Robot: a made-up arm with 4 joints. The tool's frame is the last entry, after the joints.
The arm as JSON. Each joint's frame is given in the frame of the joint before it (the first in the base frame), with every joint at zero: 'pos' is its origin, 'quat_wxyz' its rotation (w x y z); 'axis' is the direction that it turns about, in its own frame. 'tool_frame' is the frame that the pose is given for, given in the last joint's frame.
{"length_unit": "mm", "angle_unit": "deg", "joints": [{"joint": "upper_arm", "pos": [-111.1, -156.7, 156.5], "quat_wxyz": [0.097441, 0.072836, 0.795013, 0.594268], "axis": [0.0, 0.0, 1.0]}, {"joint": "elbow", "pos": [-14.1, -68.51, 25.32], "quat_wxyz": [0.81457, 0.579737, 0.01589, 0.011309], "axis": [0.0, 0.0, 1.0]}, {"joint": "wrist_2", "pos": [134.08, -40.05, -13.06], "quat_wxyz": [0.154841, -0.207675, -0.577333, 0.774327], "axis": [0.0, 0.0, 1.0]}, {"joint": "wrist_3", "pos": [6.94, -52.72, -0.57], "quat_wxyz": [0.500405, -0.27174, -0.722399, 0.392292], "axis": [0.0, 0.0, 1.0]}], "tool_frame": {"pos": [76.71, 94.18, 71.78], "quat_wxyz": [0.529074, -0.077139, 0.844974, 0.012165]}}
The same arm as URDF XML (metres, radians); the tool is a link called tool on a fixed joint. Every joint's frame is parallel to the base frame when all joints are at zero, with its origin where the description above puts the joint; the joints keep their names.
<robot name="arm">
<joint name="upper_arm" type="continuous"><parent link="base_link"/><child link="link1"/><origin xyz="-0.1111 -0.1567 0.1565" rpy="0 0 0"/><axis xyz="0.241502 0.930707 -0.274702"/></joint>
<joint name="elbow" type="continuous"><parent link="link1"/><child link="link2"/><origin xyz="0.0198 0.0009 -0.0717" rpy="0 0 0"/><axis xyz="0.041199 0.046399 -0.998073"/></joint>
<joint name="wrist_2" type="continuous"><parent link="link2"/><child link="link3"/><origin xyz="-0.1401 -0.0087 0.0069" rpy="0 0 0"/><axis xyz="0.307612 -0.910236 -0.277211"/></joint>
<joint name="wrist_3" type="continuous"><parent link="link3"/><child link="link4"/><origin xyz="0.0119 0.0193 -0.0481" rpy="0 0 0"/><axis xyz="-0.913428 0.025301 -0.406213"/></joint>
<joint name="tool_fixed" type="fixed"><parent link="link4"/><child link="tool"/><origin xyz="-0.115 -0.0048 0.0816" rpy="0.7555 -0.0498 0.2576"/></joint>
<link name="base_link"/>
<link name="link1"/>
<link name="link2"/>
<link name="link3"/>
<link name="link4"/>
<link name="tool"/>
</robot>

